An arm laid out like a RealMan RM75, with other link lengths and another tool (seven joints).
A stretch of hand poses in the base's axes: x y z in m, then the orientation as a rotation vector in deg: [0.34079 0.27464 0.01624 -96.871 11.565 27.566]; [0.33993 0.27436 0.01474 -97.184 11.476 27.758]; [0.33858 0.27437 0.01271 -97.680 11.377 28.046]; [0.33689 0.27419 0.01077 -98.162 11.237 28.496]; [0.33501 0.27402 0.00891 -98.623 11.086 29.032]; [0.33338 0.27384 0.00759 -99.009 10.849 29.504]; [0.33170 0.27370 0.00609 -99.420 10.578 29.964]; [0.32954 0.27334 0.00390 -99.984 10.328 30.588]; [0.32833 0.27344 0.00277 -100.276 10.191 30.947]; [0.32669 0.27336 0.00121 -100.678 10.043 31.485]
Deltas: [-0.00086 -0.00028 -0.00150 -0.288 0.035 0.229]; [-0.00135 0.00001 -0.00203 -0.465 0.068 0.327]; [-0.00169 -0.00018 -0.00194 -0.450 0.154 0.444]; [-0.00188 -0.00017 -0.00186 -0.432 0.208 0.496]; [-0.00163 -0.00018 -0.00132 -0.338 0.129 0.498]; [-0.00168 -0.00014 -0.00150 -0.354 0.099 0.517]; [-0.00216 -0.00036 -0.00219 -0.517 0.196 0.626]; [-0.00121 0.00010 -0.00113 -0.269 0.121 0.349]; [-0.00164 -0.00008 -0.00156 -0.384 0.217 0.479]
